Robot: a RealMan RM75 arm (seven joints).
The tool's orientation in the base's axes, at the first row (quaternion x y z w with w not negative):
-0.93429 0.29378 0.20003 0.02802
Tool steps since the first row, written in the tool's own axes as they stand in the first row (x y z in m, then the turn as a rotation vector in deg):
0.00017 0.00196 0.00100 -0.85 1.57 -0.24
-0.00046 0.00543 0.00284 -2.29 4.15 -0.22
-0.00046 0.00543 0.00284 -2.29 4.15 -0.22
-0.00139 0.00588 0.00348 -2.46 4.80 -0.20
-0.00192 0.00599 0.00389 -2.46 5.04 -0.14
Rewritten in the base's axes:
-0.00133 -0.00154 -0.00086 -1.43 -0.88 0.65
-0.00440 -0.00375 -0.00207 -3.96 -2.23 1.37
-0.00440 -0.00375 -0.00207 -3.96 -2.23 1.37
-0.00558 -0.00352 -0.00227 -4.46 -2.68 1.46
-0.00618 -0.00325 -0.00243 -4.61 -2.86 1.42

